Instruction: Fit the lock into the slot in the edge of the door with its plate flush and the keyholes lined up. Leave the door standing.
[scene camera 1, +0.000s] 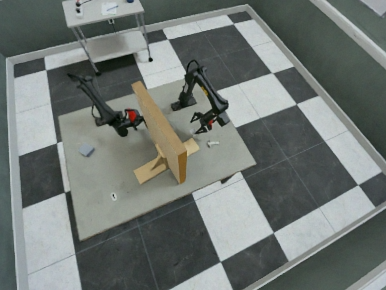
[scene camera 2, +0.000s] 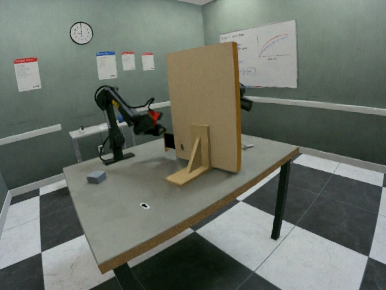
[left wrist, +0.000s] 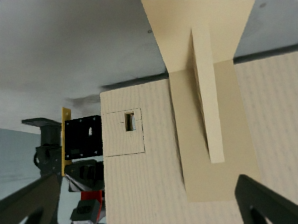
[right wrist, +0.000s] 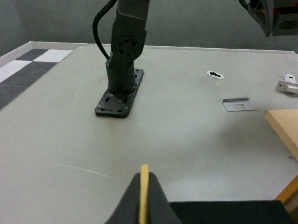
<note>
In view: the left gripper (left wrist: 147, 182), the right gripper (right wrist: 145, 181) and a door (scene camera 2: 204, 88).
The door shows as well in scene camera 1 (scene camera 1: 173, 154) and in the left wrist view (left wrist: 228, 118). The right gripper also shows in the left wrist view (left wrist: 63, 169).
</note>
